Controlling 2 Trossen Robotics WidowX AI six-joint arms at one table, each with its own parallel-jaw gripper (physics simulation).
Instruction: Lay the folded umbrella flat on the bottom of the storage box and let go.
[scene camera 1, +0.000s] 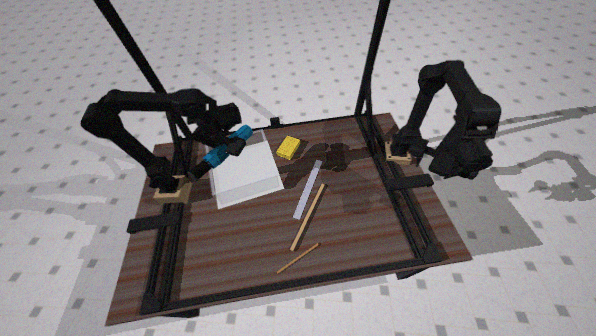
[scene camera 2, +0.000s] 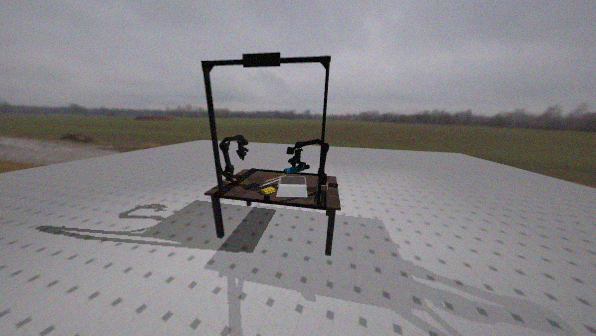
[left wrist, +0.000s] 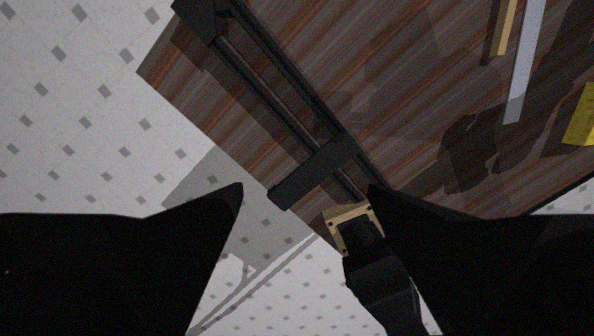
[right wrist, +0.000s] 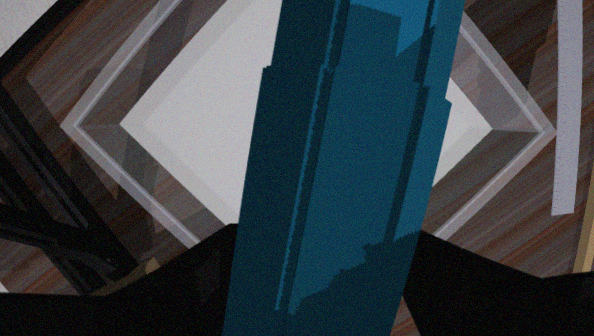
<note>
The left gripper (scene camera 1: 430, 171) is open, holding nothing. The right gripper (scene camera 1: 227, 152) carries a folded umbrella (scene camera 1: 217, 155), which touches nothing else. The table carries a storage box (scene camera 1: 254, 171) and a grey flat strip (right wrist: 567, 140).
The folded umbrella is seen too in the right wrist view (right wrist: 351, 115). The storage box also shows in the right wrist view (right wrist: 170, 117). The grey flat strip shows as well in the left wrist view (left wrist: 531, 24). The left wrist view does not show the folded umbrella: it is out of frame. The left wrist view misses the storage box: it is out of frame.
</note>
